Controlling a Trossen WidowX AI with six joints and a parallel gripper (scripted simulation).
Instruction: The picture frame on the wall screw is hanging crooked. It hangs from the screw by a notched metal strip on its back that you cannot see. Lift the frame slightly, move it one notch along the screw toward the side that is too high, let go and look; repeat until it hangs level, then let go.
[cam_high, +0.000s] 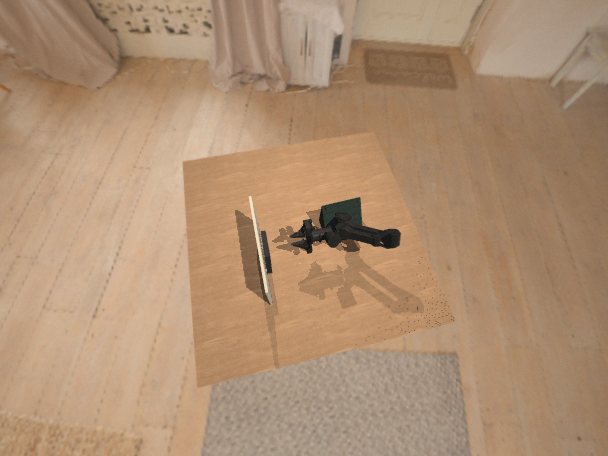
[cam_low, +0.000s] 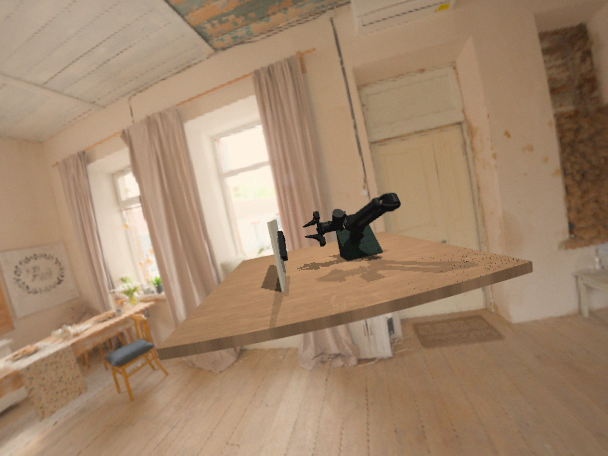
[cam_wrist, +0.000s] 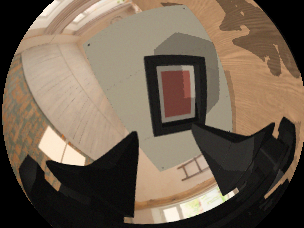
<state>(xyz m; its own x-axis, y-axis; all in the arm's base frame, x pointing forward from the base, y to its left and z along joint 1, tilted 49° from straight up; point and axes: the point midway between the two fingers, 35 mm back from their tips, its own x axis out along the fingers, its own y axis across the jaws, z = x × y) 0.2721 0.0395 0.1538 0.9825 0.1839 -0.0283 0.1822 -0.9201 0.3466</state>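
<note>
The picture frame lies 130 mm ahead of my gripper tip, 50 mm below it and 20 mm to the left of it. From my gripper tip the other things lie so: wall panel 140 mm ahead, 60 mm below, 20 mm to the left.
</note>
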